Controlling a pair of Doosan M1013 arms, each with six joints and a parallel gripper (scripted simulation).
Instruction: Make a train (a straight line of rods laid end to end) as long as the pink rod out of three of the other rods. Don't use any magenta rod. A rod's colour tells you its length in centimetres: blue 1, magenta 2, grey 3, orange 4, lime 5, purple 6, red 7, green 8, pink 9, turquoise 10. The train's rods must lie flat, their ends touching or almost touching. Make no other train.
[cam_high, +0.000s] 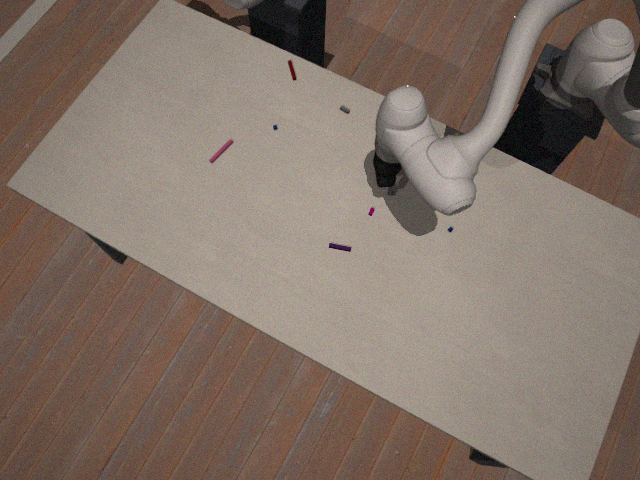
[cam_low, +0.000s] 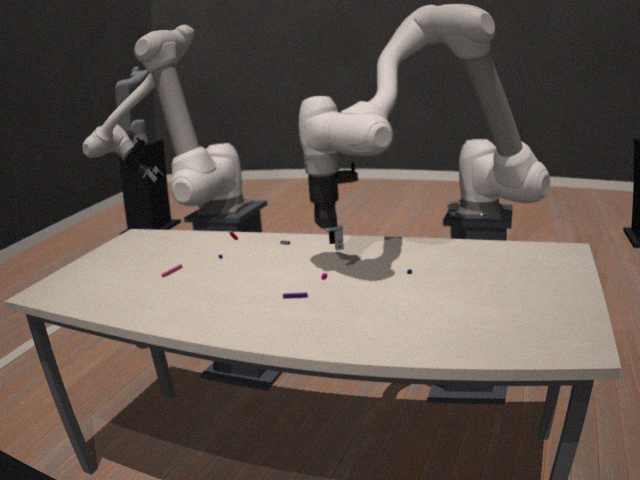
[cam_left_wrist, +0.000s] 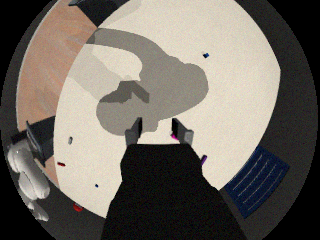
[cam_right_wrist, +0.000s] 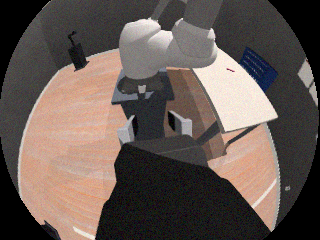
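Note:
Right now my left hand is 70 mm short of the magenta rod, 20 mm to the left of it and 80 mm above it. From my left hand the other things lie so: purple rod 210 mm ahead, 50 mm to the right, 80 mm below; then grey rod 200 mm behind, 230 mm to the right, 80 mm below; then pink rod 100 mm ahead, 490 mm to the right, 80 mm below.

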